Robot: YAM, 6 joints.
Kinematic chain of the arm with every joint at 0, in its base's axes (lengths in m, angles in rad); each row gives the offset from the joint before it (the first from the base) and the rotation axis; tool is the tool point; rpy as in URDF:
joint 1: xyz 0 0 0.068 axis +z
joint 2: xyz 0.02 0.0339 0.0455 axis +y
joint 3: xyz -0.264 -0.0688 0 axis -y
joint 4: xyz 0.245 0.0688 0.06 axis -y
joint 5: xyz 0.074 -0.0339 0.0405 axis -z
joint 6: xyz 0.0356 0 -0.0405 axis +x
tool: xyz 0 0 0 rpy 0 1.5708 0
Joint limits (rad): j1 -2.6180..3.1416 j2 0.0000..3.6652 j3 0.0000..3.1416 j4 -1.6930..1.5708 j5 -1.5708..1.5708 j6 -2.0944..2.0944
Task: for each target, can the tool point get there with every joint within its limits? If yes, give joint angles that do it. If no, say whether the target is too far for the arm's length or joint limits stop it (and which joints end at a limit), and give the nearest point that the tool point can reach.
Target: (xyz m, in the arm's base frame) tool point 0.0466 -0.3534 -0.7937
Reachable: no: too far | nearest point 0.0390 -0.2959 -0.3769 | short by 0.421 m
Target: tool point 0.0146 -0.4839 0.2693
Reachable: yes | joints -1.5957 2.1265 1.4793 0.9748 -0.8448 -0.0759
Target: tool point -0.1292 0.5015 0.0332
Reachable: yes | joints 1.7641 2.9596 2.5745 -1.3185 -1.0266 -0.4123
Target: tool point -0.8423 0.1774 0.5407
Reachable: no: too far | nearest point -0.5655 0.1191 0.3970 | short by 0.317 m
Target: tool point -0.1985 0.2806 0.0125
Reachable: yes | joints 2.1092 2.3909 1.2964 -0.8532 -0.8396 -0.5476
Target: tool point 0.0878 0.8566 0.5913
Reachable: no: too far | nearest point 0.0575 0.5612 0.4226 | short by 0.341 m
